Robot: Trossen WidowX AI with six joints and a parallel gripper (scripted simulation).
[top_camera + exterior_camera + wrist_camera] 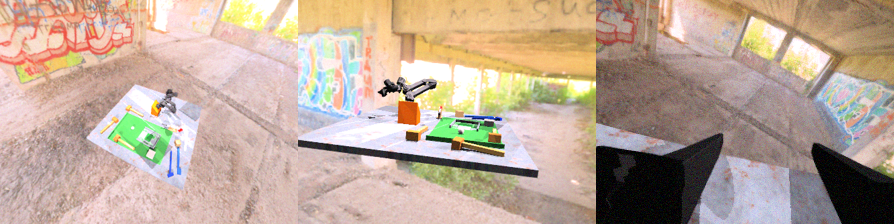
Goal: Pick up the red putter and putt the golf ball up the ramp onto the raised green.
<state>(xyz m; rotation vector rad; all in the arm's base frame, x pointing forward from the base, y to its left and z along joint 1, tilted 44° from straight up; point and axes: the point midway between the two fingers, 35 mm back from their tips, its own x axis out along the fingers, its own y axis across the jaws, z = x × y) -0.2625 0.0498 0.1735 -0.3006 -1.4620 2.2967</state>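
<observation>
The putter lies 52 cm ahead of my gripper tip, 12 cm to the left of it and 16 cm below it. Round my gripper tip: white stick (62 cm ahead, 34 cm to the left, 22 cm below); tan block (71 cm ahead, 24 cm to the left, 19 cm below); white golf ball (71 cm ahead, 38 cm to the right, 20 cm below).
</observation>
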